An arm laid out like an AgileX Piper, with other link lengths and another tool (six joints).
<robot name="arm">
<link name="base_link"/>
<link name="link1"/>
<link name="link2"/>
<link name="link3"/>
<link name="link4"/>
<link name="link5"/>
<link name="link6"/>
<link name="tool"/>
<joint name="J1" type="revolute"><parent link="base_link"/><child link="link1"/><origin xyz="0 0 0.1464" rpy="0 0 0"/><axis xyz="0 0 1"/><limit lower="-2.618" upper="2.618"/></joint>
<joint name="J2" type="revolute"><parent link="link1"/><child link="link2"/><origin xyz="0 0 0" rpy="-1.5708 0 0"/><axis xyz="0 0 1"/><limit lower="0" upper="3.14"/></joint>
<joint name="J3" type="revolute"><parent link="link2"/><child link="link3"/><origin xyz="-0.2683 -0.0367 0" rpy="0 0 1.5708"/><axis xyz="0 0 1"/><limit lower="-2.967" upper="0"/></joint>
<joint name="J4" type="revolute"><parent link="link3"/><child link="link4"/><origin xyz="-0.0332 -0.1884 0" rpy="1.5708 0 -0.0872"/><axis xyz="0 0 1"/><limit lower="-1.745" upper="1.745"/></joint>
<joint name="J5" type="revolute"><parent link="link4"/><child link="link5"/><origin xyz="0 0 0" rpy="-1.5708 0 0"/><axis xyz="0 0 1"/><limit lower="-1.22" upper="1.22"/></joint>
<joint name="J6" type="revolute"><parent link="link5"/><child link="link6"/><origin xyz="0 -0.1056 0" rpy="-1.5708 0 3.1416"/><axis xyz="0 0 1"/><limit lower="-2.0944" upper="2.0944"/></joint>
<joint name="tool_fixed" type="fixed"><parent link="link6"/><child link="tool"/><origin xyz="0.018 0.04 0.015" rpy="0 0.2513 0.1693"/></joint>
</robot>
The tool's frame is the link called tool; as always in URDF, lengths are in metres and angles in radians.
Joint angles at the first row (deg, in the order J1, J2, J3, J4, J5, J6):
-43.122 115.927 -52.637 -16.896 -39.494 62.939
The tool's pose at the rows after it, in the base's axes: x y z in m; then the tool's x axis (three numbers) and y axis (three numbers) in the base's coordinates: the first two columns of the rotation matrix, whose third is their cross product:
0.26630 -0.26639 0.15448 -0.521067 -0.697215 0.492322 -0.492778 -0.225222 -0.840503
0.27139 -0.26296 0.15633 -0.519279 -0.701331 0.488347 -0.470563 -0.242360 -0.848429
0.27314 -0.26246 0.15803 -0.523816 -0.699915 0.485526 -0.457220 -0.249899 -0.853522
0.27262 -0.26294 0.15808 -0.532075 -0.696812 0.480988 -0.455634 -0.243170 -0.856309
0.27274 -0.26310 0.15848 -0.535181 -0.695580 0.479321 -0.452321 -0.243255 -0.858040
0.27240 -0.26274 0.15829 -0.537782 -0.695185 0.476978 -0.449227 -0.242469 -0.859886
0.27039 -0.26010 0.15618 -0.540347 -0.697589 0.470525 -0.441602 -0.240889 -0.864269
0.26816 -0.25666 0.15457 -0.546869 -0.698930 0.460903 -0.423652 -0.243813 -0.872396
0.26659 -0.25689 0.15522 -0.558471 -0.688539 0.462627 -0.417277 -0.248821 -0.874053
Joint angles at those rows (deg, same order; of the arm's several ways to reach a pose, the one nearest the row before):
-42.493 116.376 -52.517 -16.840 -39.756 62.887
-41.718 116.461 -52.413 -16.840 -41.317 62.887
-41.534 116.460 -52.420 -16.700 -42.227 62.849
-41.536 116.460 -52.419 -16.095 -42.293 62.824
-41.534 116.460 -52.420 -15.955 -42.519 62.823
-41.534 116.460 -52.189 -15.818 -42.919 62.822
-41.536 116.460 -50.896 -15.700 -44.520 62.824
-41.535 116.460 -49.144 -15.524 -47.261 62.770
-41.534 116.460 -48.556 -14.431 -48.552 61.853

